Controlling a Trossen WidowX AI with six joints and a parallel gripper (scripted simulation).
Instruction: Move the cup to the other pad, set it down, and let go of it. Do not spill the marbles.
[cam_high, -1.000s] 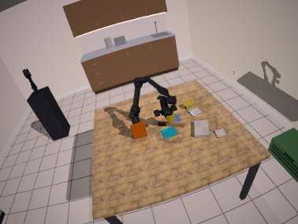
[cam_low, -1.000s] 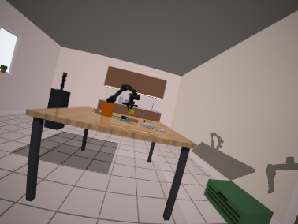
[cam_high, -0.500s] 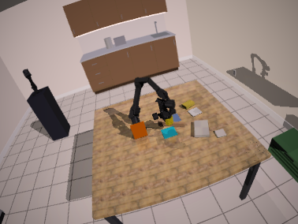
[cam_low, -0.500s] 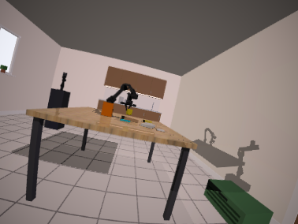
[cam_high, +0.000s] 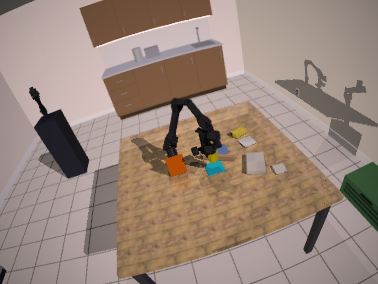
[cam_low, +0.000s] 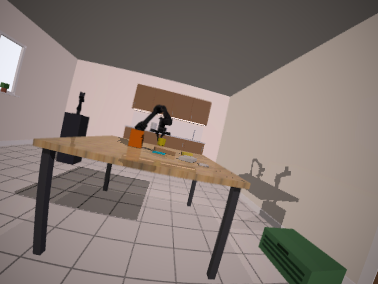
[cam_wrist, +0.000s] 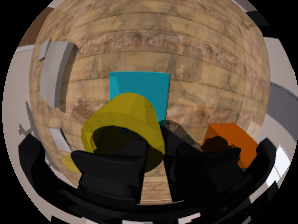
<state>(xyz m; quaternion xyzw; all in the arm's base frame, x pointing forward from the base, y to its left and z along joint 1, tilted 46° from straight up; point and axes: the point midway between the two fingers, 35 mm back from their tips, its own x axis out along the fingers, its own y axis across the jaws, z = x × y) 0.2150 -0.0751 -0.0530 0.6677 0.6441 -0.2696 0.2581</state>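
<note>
My gripper tip is now 110 mm above the cyan pad and 30 mm short of it. From my gripper tip the other things lie so: yellow cup: 20 mm ahead; then blue pad: 150 mm to the left, 120 mm ahead, 110 mm below; then wooden stick: 90 mm below, 80 mm to the left, 70 mm ahead.
</note>
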